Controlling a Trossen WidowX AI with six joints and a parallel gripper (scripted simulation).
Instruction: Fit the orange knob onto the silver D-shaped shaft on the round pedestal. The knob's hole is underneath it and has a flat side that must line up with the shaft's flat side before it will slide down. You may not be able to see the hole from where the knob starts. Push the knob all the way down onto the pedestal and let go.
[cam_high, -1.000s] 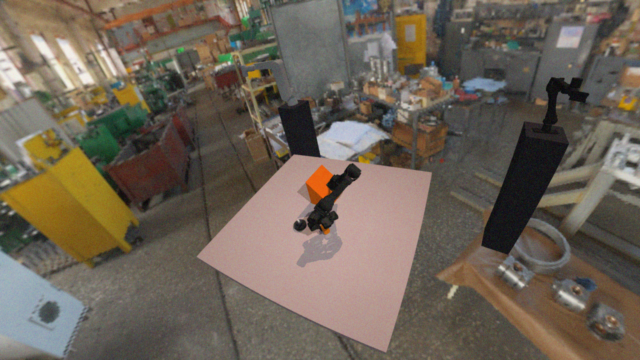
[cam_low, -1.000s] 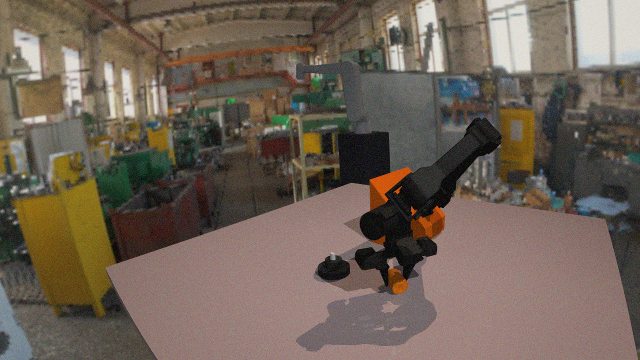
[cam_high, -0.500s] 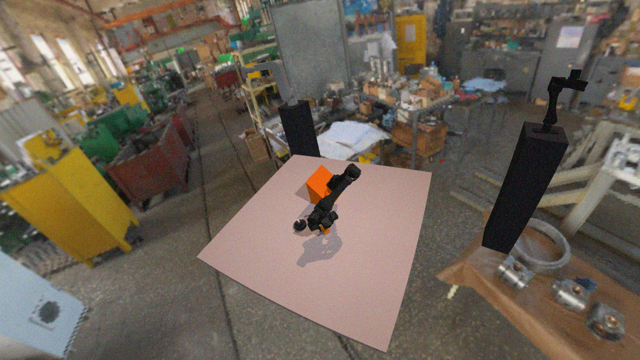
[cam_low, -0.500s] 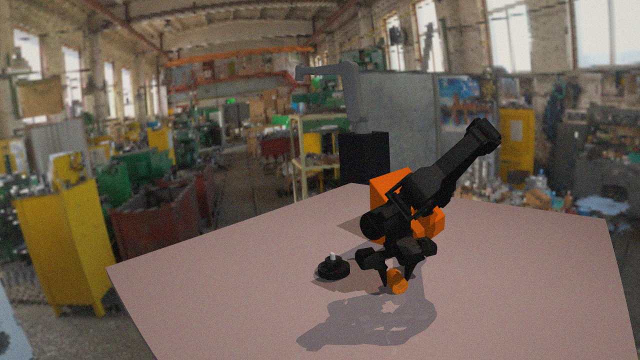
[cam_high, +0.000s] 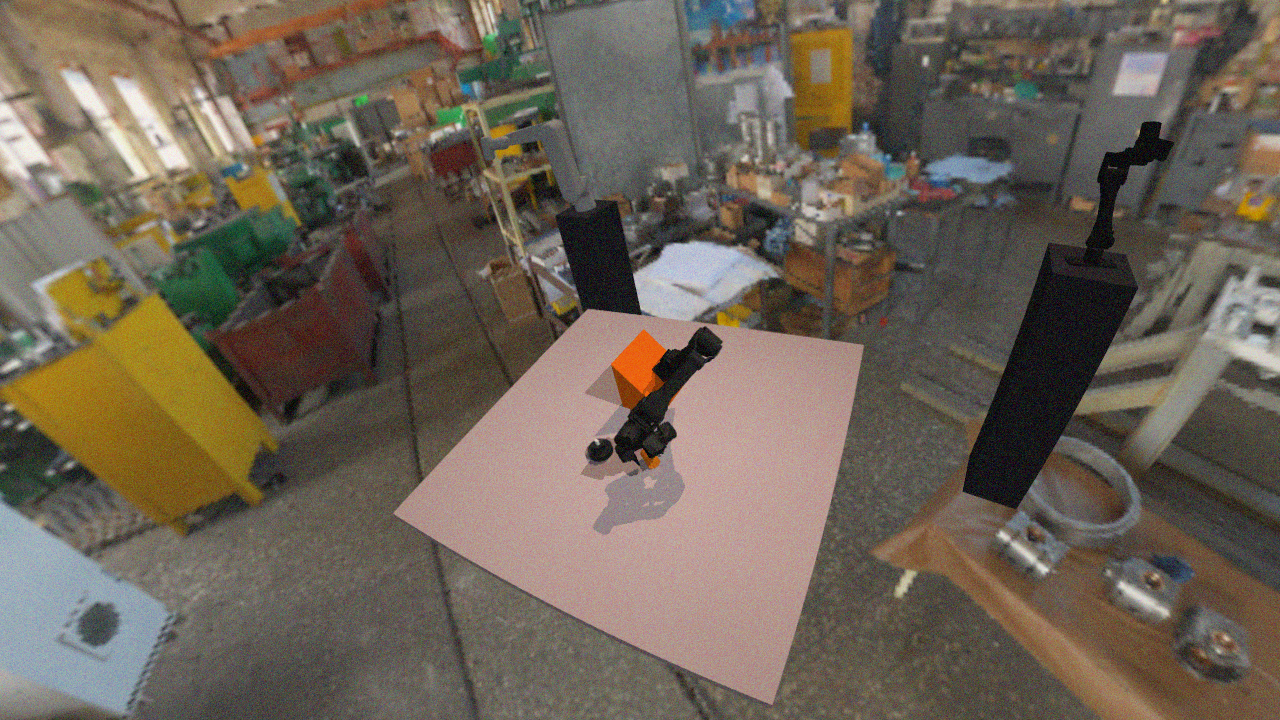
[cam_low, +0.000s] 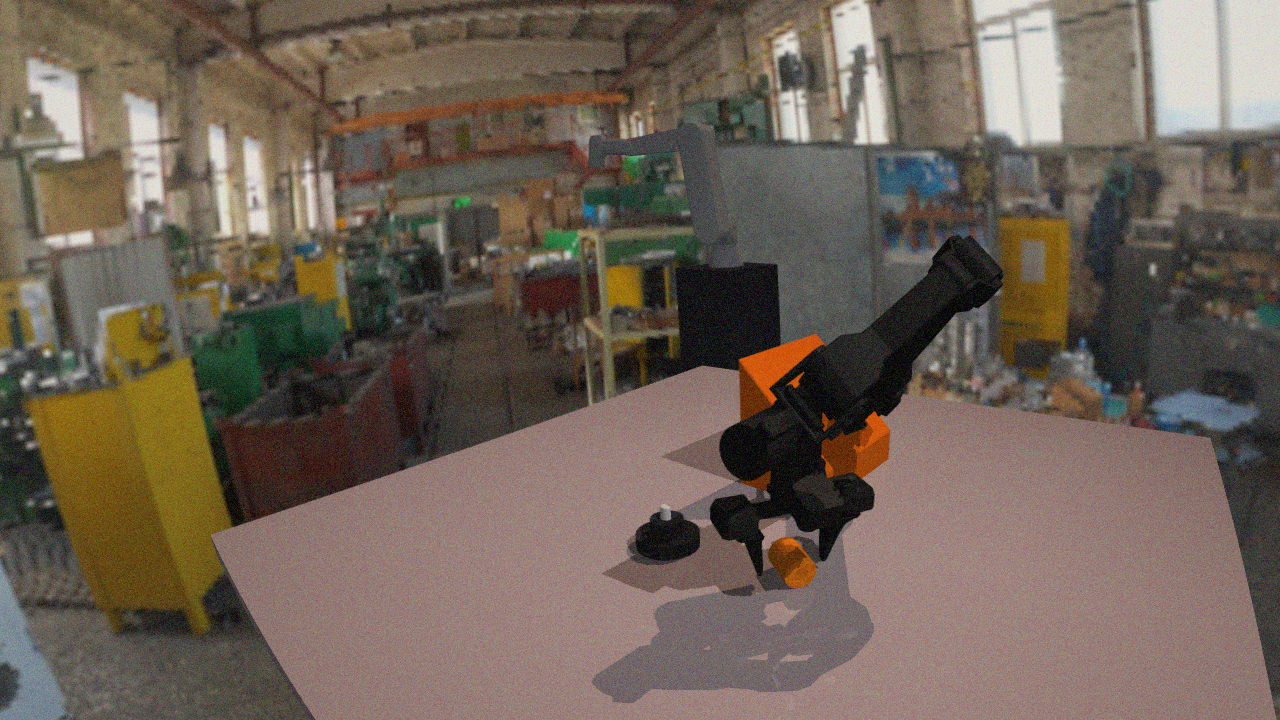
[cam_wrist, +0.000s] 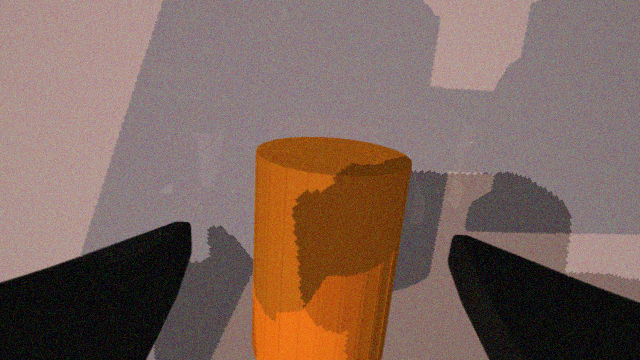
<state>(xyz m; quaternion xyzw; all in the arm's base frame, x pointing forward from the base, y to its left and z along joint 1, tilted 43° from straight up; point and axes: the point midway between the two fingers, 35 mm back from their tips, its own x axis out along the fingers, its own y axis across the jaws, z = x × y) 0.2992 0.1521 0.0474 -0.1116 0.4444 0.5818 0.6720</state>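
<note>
Right now the orange knob is 10 mm to the left of my gripper tip, 10 mm ahead of it and 10 mm above it. Round my gripper tip: black round pedestal 180 mm to the right, 50 mm ahead, 20 mm above.
</note>
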